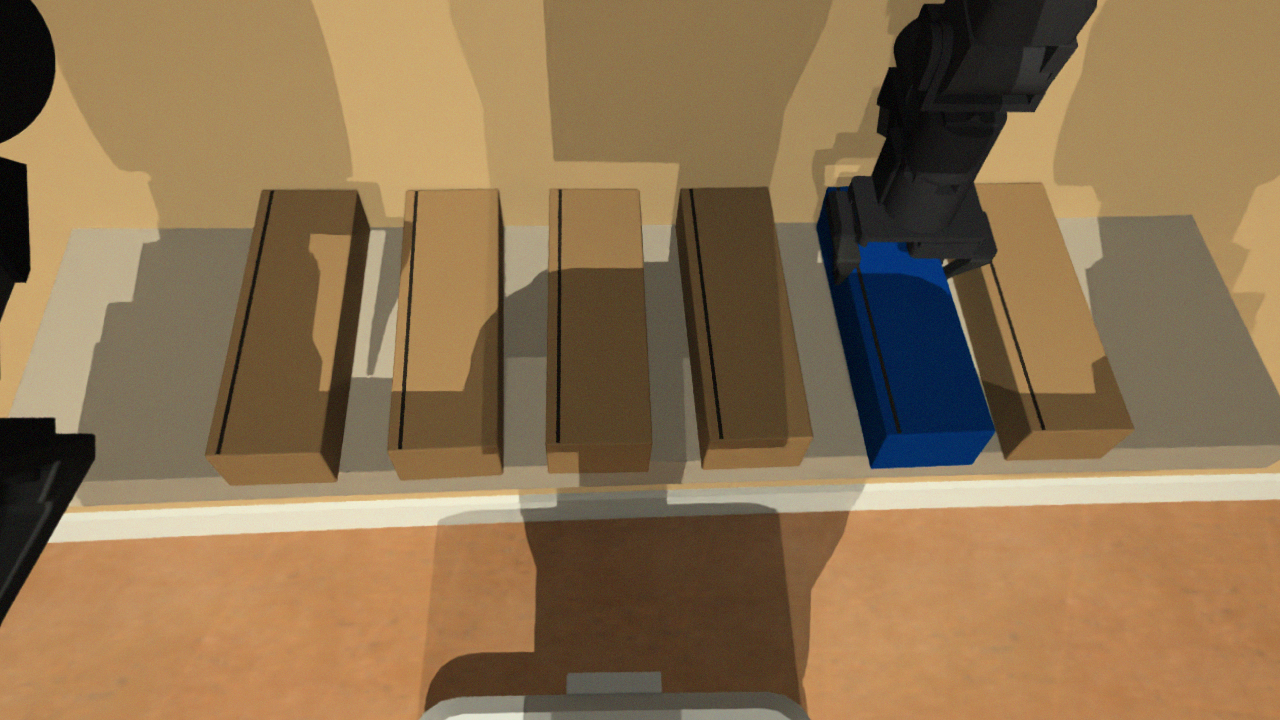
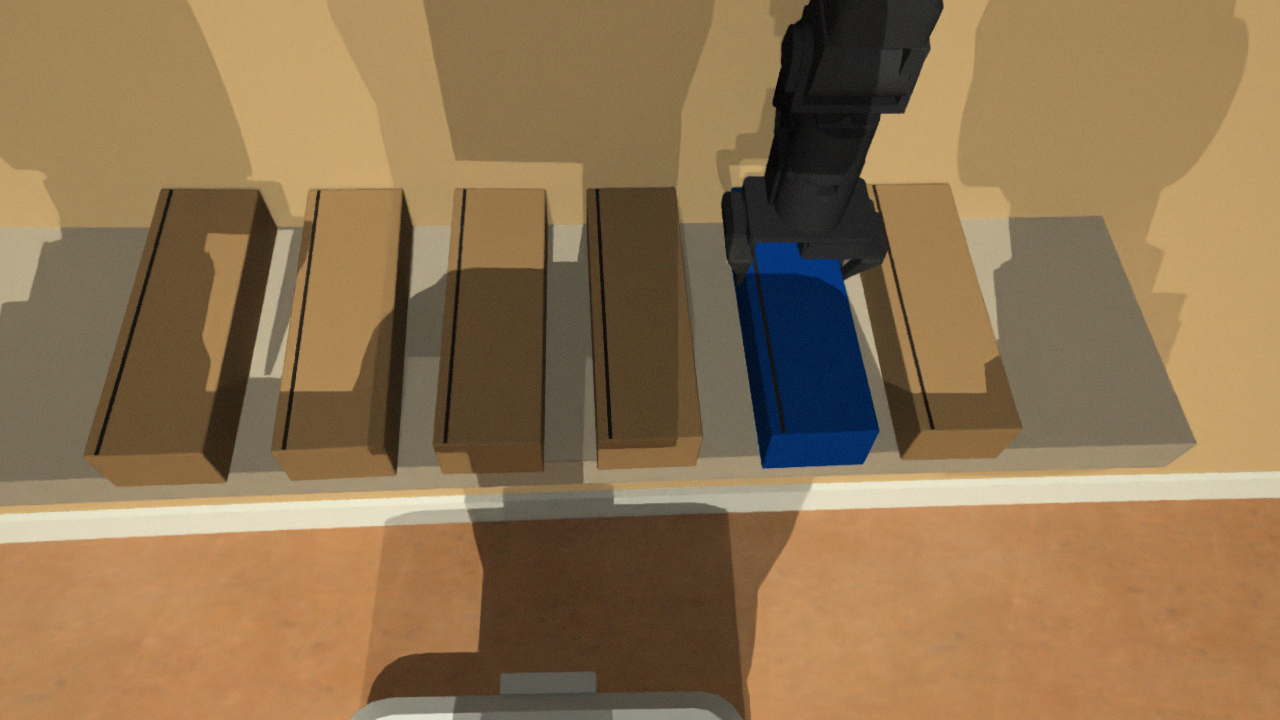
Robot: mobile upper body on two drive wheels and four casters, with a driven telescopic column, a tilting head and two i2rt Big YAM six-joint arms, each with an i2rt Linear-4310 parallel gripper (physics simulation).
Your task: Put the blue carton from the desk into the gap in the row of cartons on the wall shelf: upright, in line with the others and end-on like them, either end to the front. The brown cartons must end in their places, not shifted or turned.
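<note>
The blue carton stands end-on in the row on the wall shelf, between a brown carton at its left and the rightmost brown carton. It looks level with them, its front end about in line with theirs. It lies nearer the rightmost carton, with a narrow gap there. My right gripper is shut on the blue carton near its back end, one finger down each long side. My left gripper shows partly at the left edge, apart from the cartons, open.
More brown cartons stand end-on further left on the shelf. The wall rises behind the row. A white skirting strip and brown floor lie in front and below. The robot's pale base shows at the bottom.
</note>
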